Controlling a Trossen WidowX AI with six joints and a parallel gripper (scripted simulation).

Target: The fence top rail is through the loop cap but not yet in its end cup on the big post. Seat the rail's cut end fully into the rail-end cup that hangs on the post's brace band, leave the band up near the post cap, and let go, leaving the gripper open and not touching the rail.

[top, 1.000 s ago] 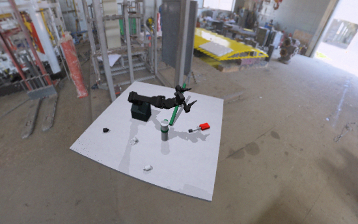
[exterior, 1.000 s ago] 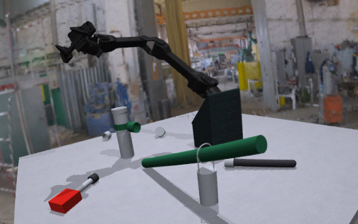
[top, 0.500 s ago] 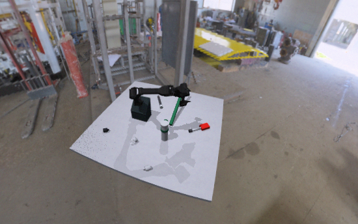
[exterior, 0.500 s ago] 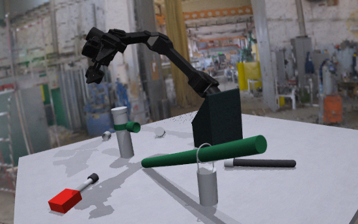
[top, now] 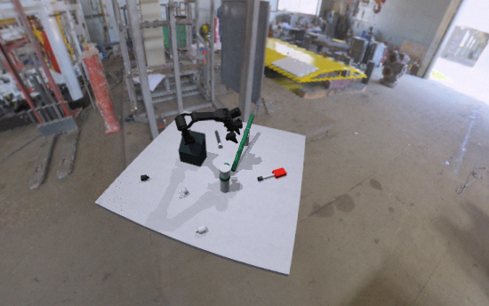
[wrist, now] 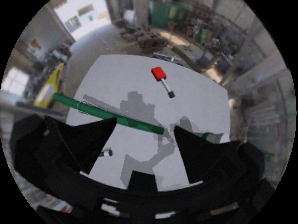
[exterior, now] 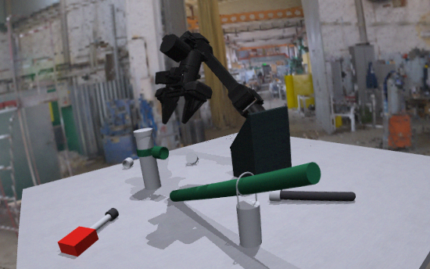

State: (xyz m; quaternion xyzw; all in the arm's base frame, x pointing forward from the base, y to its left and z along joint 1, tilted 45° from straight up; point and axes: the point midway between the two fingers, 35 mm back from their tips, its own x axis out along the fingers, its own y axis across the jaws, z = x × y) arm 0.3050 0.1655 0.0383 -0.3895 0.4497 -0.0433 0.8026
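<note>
The green rail-end cup lies 19 cm to the right of my gripper tip, 11 cm below it and 1 cm ahead of it. Also, from my gripper tip: green brace band (22 cm to the right, 11 cm below, 2 cm ahead); then short white post (26 cm to the left, 14 cm below, 5 cm behind).
</note>
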